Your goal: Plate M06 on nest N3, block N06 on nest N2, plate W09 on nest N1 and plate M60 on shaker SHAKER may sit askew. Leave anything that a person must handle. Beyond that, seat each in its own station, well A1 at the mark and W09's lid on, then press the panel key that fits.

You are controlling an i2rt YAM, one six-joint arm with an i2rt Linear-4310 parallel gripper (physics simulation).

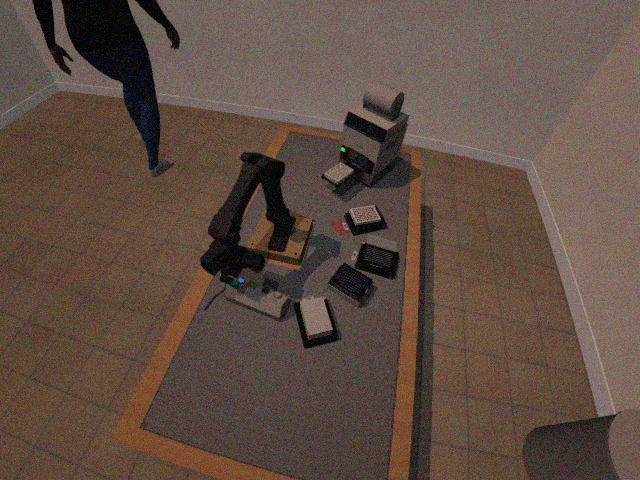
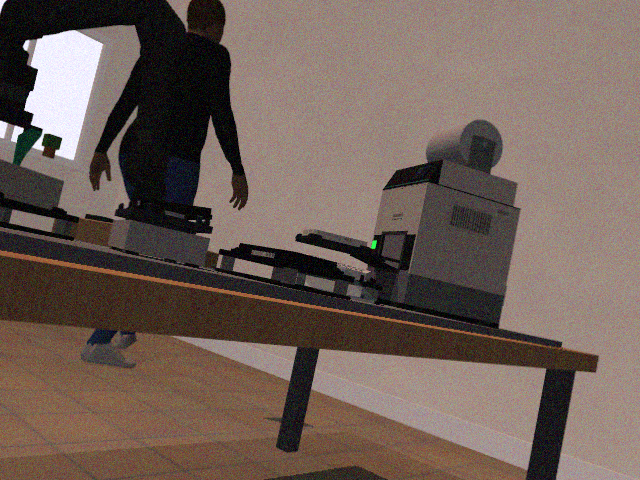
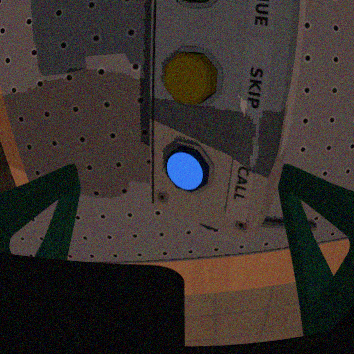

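Note:
My gripper (image 3: 179,175) is open, its green fingers spread wide on either side of the blue-lit CALL key (image 3: 185,171). The yellow SKIP key (image 3: 190,78) is beside it on the grey panel (image 1: 255,303) (image 3: 195,120). A white plate (image 1: 316,316) sits on a black nest nearest the panel. A black plate (image 1: 351,281) (image 2: 168,212) is on a grey block (image 2: 160,240). Another black plate (image 1: 378,257) and a pale plate (image 1: 364,213) stand farther along. I cannot read their names or tell their exact seating or A1 corners.
A large instrument (image 1: 373,139) (image 2: 460,237) with a green light holds a pale plate (image 1: 338,173) (image 2: 336,237) on its extended tray. A red card (image 1: 341,226) lies by the pale plate's nest. The wooden arm base (image 1: 281,240) is beside the panel. A person (image 1: 111,56) (image 2: 180,103) stands beyond the table.

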